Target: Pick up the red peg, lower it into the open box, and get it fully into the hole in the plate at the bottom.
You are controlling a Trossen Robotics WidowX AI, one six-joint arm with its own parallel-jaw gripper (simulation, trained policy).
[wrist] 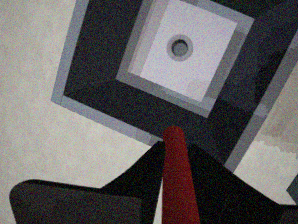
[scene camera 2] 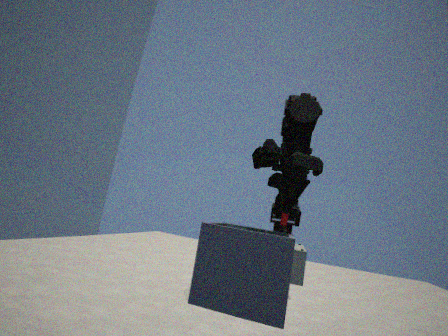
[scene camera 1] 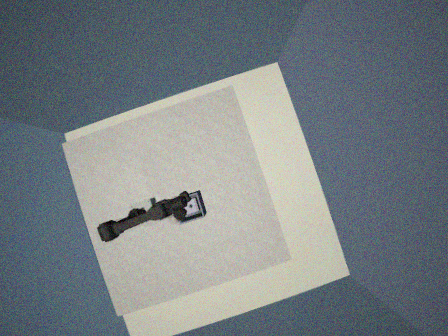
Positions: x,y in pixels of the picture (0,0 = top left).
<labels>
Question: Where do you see a box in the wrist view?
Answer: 92,80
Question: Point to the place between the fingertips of the gripper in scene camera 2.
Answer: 284,213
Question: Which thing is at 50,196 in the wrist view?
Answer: The gripper.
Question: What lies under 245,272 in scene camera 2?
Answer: A box.
</labels>
